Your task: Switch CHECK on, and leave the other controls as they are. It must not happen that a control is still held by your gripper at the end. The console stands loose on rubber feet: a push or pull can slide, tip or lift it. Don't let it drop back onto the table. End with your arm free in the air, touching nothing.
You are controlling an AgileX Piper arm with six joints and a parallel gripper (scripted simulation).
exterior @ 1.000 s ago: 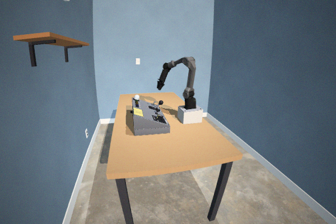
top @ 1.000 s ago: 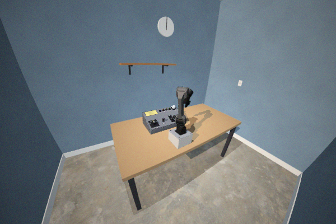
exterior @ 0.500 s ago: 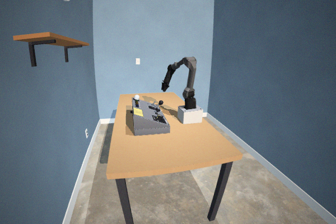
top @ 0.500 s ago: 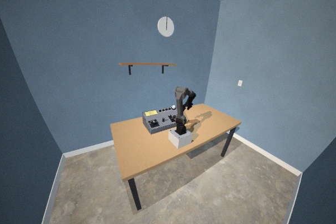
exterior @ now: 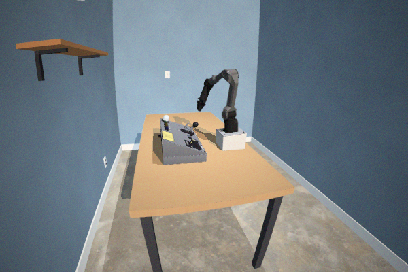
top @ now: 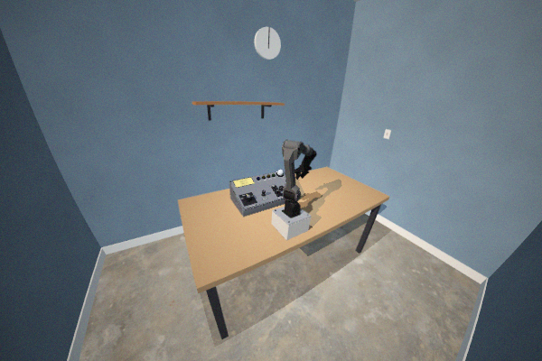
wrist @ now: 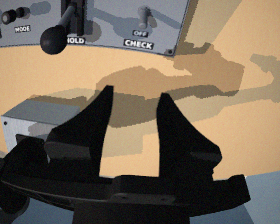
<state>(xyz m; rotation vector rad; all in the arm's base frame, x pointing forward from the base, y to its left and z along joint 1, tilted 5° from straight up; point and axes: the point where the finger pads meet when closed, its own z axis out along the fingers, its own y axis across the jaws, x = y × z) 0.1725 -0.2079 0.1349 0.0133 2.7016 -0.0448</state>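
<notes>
Now: the check toggle 12 cm below my hand and 10 cm ahead of it. From my hand the other things lie so: cycle lever (12 cm to the left, 11 cm below, 8 cm ahead); grey console (18 cm to the left, 14 cm below, 14 cm ahead); mode toggle (24 cm to the left, 12 cm below, 10 cm ahead).
</notes>
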